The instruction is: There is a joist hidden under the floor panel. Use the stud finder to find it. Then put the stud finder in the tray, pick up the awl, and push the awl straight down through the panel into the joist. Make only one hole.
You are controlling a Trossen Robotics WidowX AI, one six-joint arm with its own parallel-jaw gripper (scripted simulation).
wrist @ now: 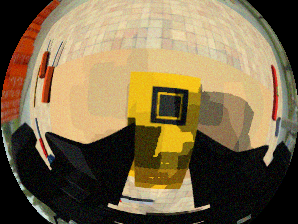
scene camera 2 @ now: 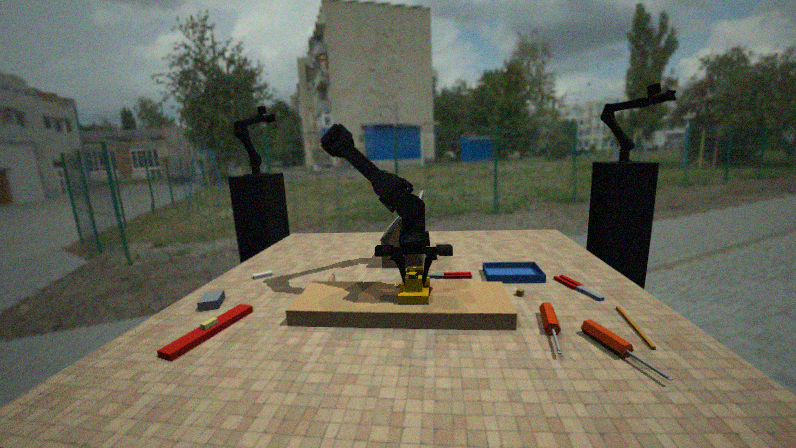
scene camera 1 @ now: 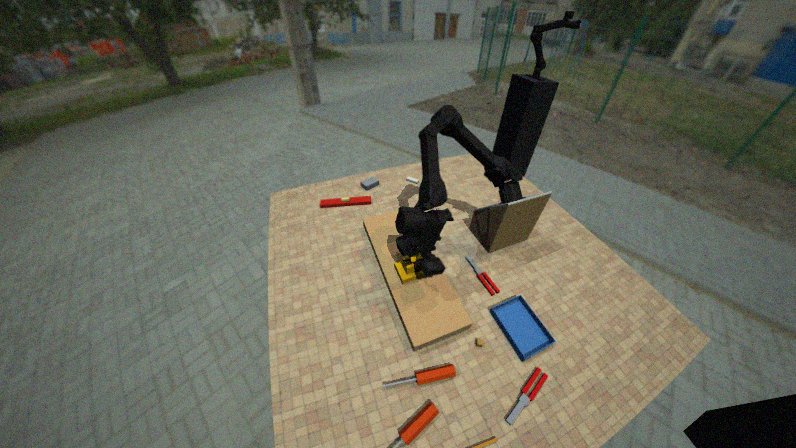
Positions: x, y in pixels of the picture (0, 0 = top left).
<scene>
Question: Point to a blue tray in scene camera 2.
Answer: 506, 272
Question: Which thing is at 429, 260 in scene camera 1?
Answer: The gripper.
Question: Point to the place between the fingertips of the gripper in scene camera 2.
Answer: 414, 285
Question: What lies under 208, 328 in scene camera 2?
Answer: A red level.
</scene>
